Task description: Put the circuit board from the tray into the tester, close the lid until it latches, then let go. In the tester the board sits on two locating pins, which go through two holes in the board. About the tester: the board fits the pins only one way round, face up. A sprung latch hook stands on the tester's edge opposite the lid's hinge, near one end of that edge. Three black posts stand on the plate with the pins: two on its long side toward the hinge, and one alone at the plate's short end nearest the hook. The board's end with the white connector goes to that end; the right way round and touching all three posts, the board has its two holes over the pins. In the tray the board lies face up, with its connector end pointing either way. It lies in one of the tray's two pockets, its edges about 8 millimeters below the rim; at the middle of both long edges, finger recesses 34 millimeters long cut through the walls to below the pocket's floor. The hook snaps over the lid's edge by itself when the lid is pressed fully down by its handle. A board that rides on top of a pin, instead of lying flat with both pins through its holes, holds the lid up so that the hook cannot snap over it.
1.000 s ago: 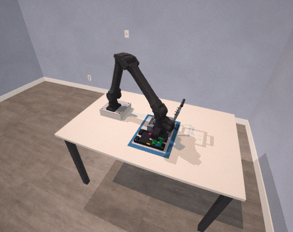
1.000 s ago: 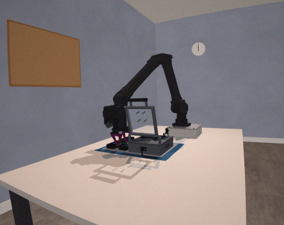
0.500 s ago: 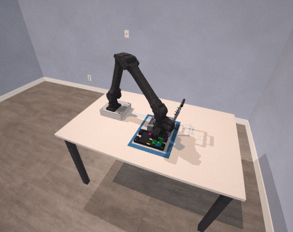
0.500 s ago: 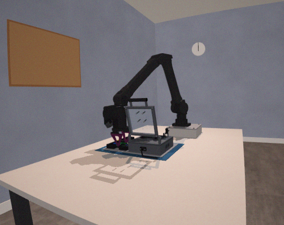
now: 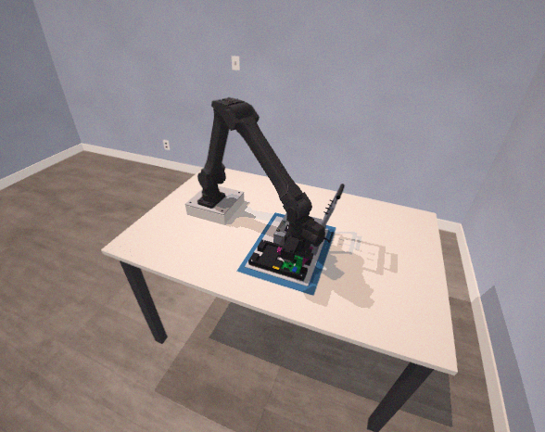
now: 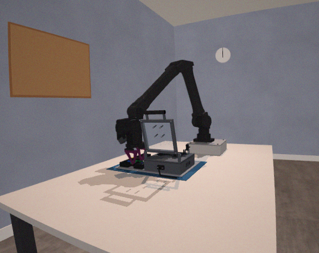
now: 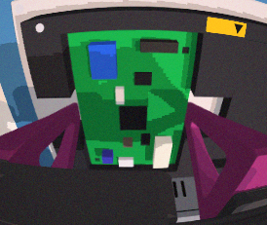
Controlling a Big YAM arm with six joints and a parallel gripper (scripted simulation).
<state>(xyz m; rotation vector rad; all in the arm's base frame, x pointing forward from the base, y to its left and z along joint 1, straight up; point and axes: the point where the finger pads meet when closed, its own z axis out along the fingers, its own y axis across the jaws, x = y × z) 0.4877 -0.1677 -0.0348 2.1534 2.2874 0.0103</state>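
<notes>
The green circuit board lies right at my hand. From my hand the other things lie so: clear lid 70 mm ahead, 170 mm to the left, 160 mm above; then small latch hook 120 mm behind, 220 mm to the left, 60 mm above.
</notes>
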